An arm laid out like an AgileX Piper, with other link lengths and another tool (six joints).
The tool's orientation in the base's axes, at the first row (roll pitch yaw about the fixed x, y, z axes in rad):
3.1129 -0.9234 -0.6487
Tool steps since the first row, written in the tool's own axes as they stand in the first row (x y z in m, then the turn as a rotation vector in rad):
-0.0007 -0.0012 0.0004 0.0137 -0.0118 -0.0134
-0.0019 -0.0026 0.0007 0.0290 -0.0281 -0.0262
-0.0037 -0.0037 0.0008 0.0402 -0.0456 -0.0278
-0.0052 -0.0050 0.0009 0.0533 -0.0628 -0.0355
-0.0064 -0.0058 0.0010 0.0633 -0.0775 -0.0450
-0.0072 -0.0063 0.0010 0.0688 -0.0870 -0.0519
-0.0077 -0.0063 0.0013 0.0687 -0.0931 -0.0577
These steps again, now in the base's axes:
0.0007 0.0010 -0.0008 0.0056 0.0110 0.0188
0.0011 0.0024 -0.0020 0.0152 0.0246 0.0384
0.0010 0.0038 -0.0035 0.0305 0.0351 0.0480
0.0012 0.0054 -0.0048 0.0427 0.0476 0.0628
0.0012 0.0064 -0.0058 0.0508 0.0603 0.0763
0.0011 0.0071 -0.0065 0.0551 0.0692 0.0847
0.0010 0.0071 -0.0070 0.0553 0.0770 0.0880

